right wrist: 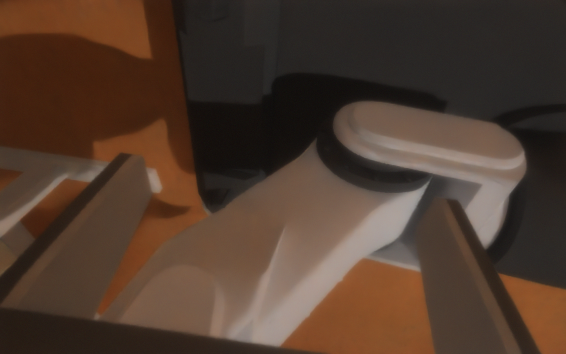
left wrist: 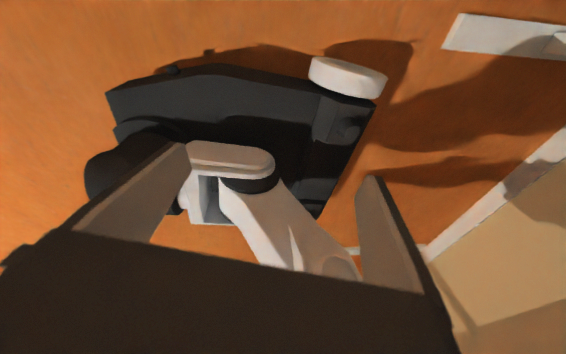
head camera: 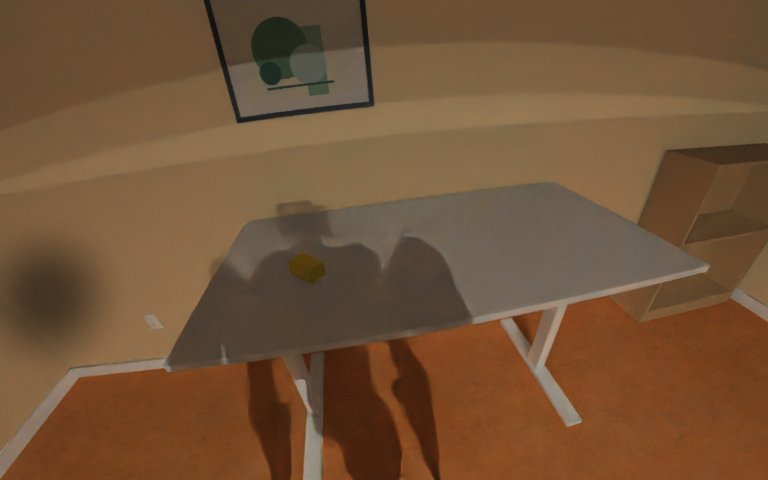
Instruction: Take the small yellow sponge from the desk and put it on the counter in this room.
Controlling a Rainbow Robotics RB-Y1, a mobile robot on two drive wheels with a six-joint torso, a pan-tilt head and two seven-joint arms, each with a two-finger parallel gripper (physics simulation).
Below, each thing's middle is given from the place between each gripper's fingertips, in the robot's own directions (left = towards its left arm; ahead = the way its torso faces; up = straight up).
The small yellow sponge (head camera: 303,266) is 80 cm ahead of my left hand, 2 cm to the right of it and 42 cm above it.
Now: the small yellow sponge 73 cm ahead of my right hand, 46 cm to the left of it and 44 cm above it.
